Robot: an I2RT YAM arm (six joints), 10 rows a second.
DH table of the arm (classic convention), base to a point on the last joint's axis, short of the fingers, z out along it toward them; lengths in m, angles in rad. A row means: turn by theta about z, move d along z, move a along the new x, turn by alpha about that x. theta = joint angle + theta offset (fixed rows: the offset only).
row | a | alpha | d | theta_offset
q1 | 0.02 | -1.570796 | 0.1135 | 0
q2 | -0.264 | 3.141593 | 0 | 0
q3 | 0.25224 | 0 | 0 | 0.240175
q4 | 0.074 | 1.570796 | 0 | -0.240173
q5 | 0 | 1.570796 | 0 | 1.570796
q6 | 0 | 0 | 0.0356 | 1.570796
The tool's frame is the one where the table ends.
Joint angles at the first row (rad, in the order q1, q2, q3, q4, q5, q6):
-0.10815, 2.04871, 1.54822, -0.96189, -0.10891, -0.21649
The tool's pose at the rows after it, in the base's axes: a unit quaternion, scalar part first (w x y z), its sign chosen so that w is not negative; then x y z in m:
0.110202, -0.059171, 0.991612, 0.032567, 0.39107, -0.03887, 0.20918
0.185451, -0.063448, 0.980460, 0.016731, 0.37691, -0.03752, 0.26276
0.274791, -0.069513, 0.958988, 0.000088, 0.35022, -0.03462, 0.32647
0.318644, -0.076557, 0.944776, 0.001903, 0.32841, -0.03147, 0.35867
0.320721, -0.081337, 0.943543, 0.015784, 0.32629, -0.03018, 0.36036
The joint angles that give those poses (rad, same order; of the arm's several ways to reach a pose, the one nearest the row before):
-0.10816, 1.96557, 1.56235, -0.95999, -0.10052, -0.21688
-0.10815, 1.83013, 1.57568, -0.95350, -0.09518, -0.21992
-0.10814, 1.67068, 1.60431, -0.95503, -0.09518, -0.22602
-0.10816, 1.57834, 1.61496, -0.96799, -0.11731, -0.23099
-0.10815, 1.57186, 1.61495, -0.97446, -0.14706, -0.23137

